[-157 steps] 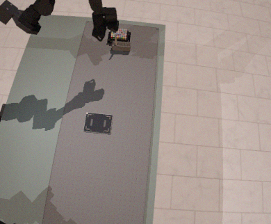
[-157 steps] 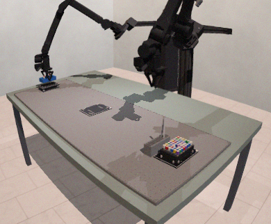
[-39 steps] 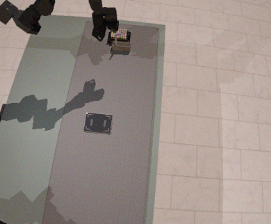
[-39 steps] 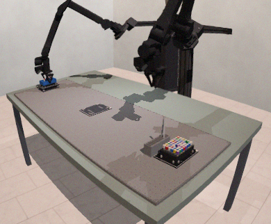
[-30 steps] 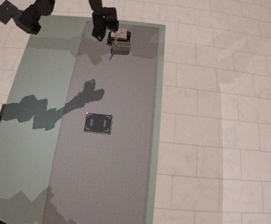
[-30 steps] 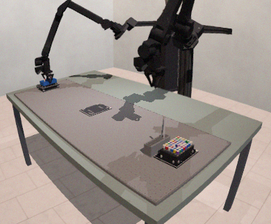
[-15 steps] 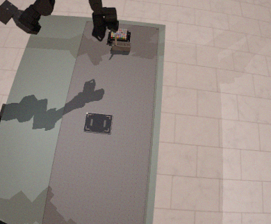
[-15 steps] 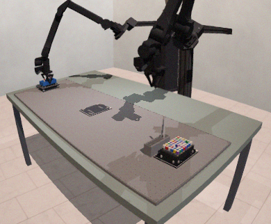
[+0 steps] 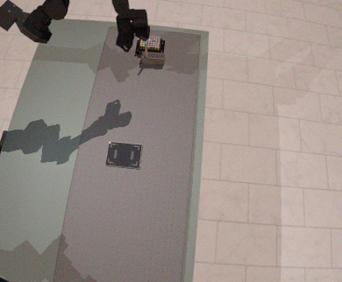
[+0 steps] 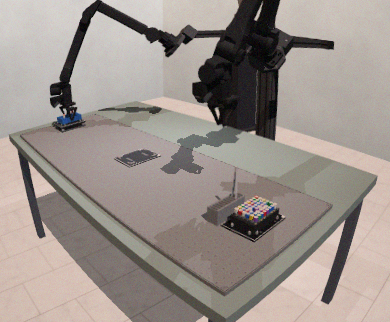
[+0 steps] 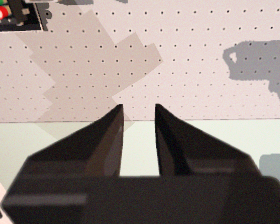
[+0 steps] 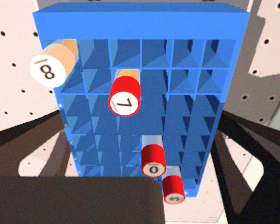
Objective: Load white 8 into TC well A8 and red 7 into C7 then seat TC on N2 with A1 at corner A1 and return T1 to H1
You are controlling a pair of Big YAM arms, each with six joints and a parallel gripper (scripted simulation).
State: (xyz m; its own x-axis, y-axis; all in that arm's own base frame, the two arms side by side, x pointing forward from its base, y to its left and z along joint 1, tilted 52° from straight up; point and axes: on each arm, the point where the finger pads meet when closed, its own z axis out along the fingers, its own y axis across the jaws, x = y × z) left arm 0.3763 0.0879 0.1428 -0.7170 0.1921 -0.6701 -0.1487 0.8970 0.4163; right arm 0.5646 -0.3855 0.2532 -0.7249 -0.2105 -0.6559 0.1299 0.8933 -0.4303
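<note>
Right now the raised nest is 30 mm below my right hand. Round my right hand: holder: 120 mm behind, 1230 mm to the left, 40 mm below; then tube carrier: right at my right hand.
</note>
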